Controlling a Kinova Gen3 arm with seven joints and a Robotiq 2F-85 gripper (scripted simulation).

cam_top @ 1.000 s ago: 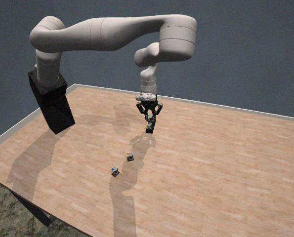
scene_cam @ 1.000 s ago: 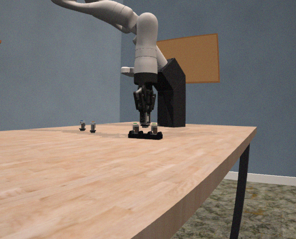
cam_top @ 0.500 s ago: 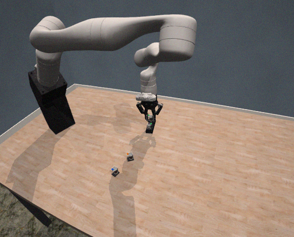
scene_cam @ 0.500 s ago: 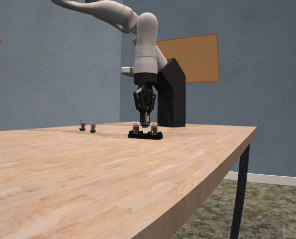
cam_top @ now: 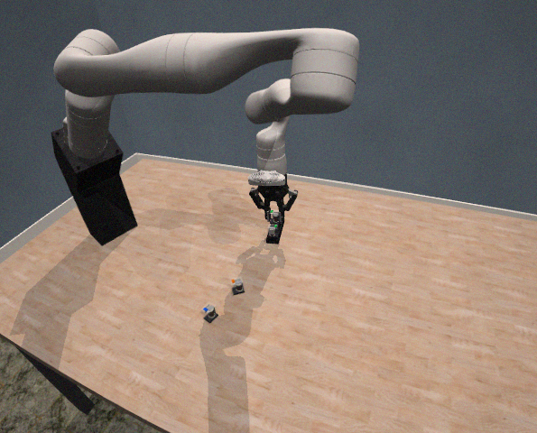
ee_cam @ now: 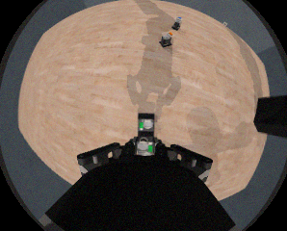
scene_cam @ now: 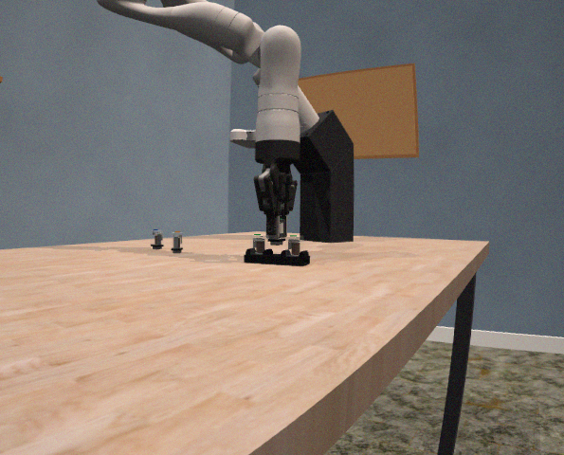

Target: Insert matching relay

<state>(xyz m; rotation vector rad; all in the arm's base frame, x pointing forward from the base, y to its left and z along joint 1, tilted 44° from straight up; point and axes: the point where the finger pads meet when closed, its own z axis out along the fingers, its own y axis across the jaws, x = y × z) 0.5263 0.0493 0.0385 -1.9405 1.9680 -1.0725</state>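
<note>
My hand is 5 cm above the black rack. The rest, counted from my hand: orange-button relay 23 cm to the right, 8 cm behind, 4 cm below; then blue-button relay 31 cm to the right, 14 cm behind, 4 cm below.
</note>
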